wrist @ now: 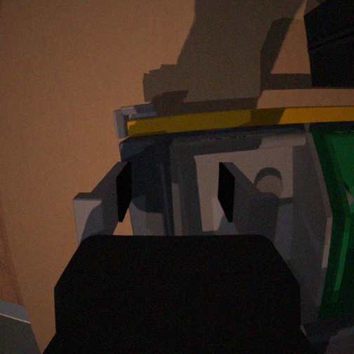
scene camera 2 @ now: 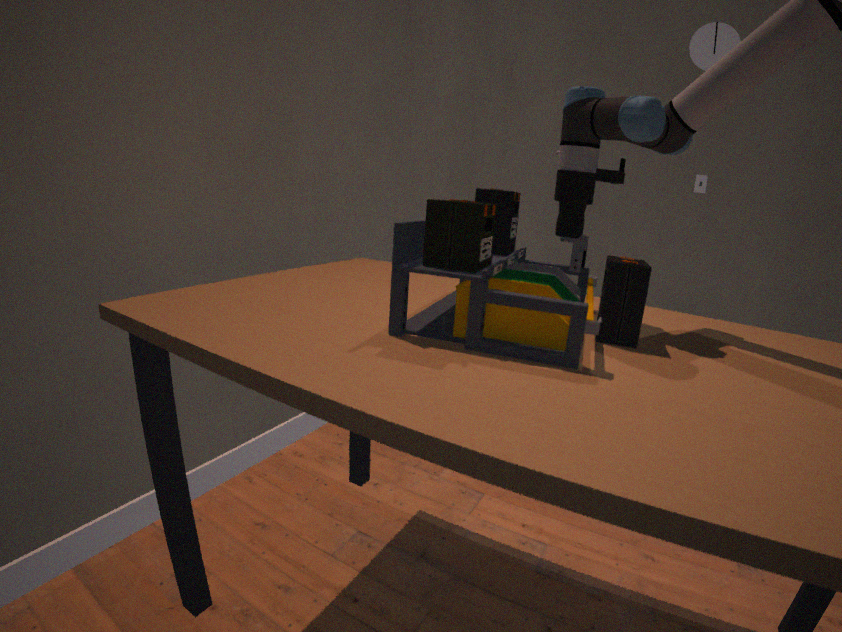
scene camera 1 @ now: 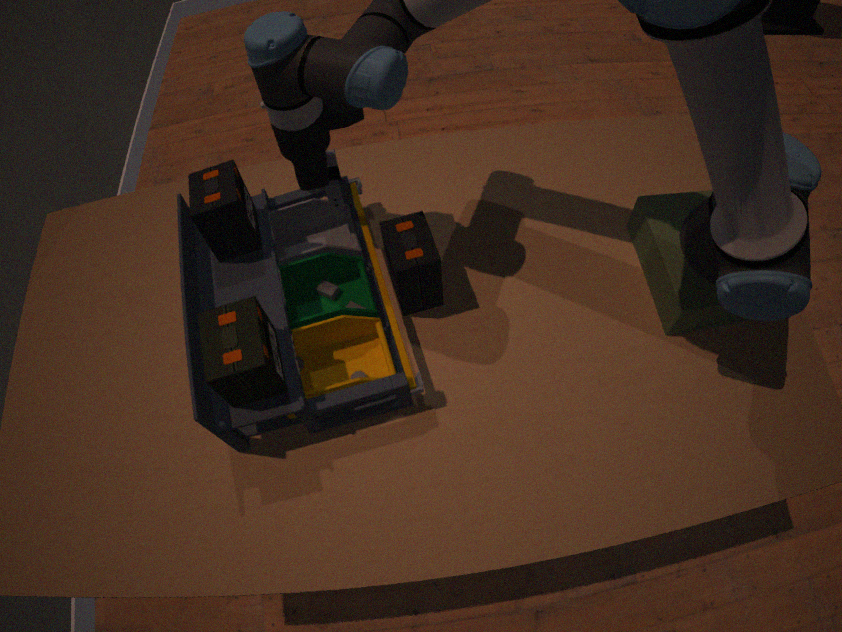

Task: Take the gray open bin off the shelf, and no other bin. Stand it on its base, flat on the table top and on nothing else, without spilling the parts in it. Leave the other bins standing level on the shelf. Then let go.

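Places are measured from the arm's base along level axes (x ahead, y left, z up), in millimetres.
Pixels of known places: gripper, between the fingertips: (scene camera 2: 576, 269) (scene camera 1: 335, 192).
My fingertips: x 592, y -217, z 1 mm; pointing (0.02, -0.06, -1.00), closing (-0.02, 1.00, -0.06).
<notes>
For each thing: its top centre in the pictures, then the offset to it from my fingertips. "spot": a spot on its surface instead.
- gray open bin, centre of its top: (scene camera 1: 298, 227) (scene camera 2: 539, 268) 56 mm left, 64 mm ahead, 2 mm down
- dark blue-gray shelf, a spot on its surface: (scene camera 1: 360, 401) spot: 354 mm left, 2 mm back, 9 mm down
- green bin, centre of its top: (scene camera 1: 310, 286) (scene camera 2: 531, 276) 169 mm left, 52 mm ahead, 2 mm down
- yellow bin, centre of its top: (scene camera 1: 326, 353) (scene camera 2: 522, 287) 280 mm left, 37 mm ahead, 2 mm down
- black box, centre of its top: (scene camera 1: 409, 239) (scene camera 2: 628, 259) 152 mm left, 102 mm back, 49 mm up
- yellow strip, centre of its top: (scene camera 1: 378, 273) (scene camera 2: 590, 294) 156 mm left, 50 mm back, 18 mm down
The gray open bin (scene camera 1: 333, 239) (wrist: 225, 160) sits in the end bay of the dark blue-gray shelf (scene camera 1: 360, 401) (scene camera 2: 476, 319), with a round part inside it in the wrist view. My gripper (scene camera 2: 576, 257) (wrist: 174, 180) is open and empty, pointing down over the bin's outer side wall. In the wrist view its left finger is over the shelf's end frame and its right finger is over the bin's interior; exact height is hard to tell. The green bin (scene camera 1: 306, 272) (scene camera 2: 530, 275) (wrist: 340, 150) stands beside the gray one, then the yellow bin (scene camera 1: 367, 353) (scene camera 2: 523, 326). Both hold gray parts.
Two black boxes (scene camera 1: 224, 210) (scene camera 1: 234, 340) (scene camera 2: 455, 234) (scene camera 2: 499, 217) stand on the shelf's raised rear deck. Another black box (scene camera 1: 414, 265) (scene camera 2: 624, 299) (wrist: 332, 50) stands on the table in front of the shelf. A yellow strip (scene camera 1: 378, 272) (wrist: 210, 122) runs along the shelf's front.
</notes>
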